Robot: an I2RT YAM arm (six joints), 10 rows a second.
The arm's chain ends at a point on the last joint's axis. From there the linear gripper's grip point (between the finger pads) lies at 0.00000 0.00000 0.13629 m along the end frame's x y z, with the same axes.
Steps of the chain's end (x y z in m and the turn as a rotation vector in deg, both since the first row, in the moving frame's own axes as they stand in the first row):
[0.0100 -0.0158 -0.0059 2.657 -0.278 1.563]
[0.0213 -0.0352 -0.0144 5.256 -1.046 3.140]
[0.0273 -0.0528 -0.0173 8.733 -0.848 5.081]
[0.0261 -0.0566 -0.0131 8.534 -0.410 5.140]
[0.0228 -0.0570 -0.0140 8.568 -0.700 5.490]
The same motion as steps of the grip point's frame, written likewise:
[0.0094 -0.0221 -0.0060 2.657 -0.278 1.563]
[0.0192 -0.0477 -0.0150 5.256 -1.046 3.140]
[0.0262 -0.0736 -0.0189 8.733 -0.848 5.081]
[0.0260 -0.0768 -0.0146 8.534 -0.410 5.140]
[0.0221 -0.0774 -0.0155 8.568 -0.700 5.490]

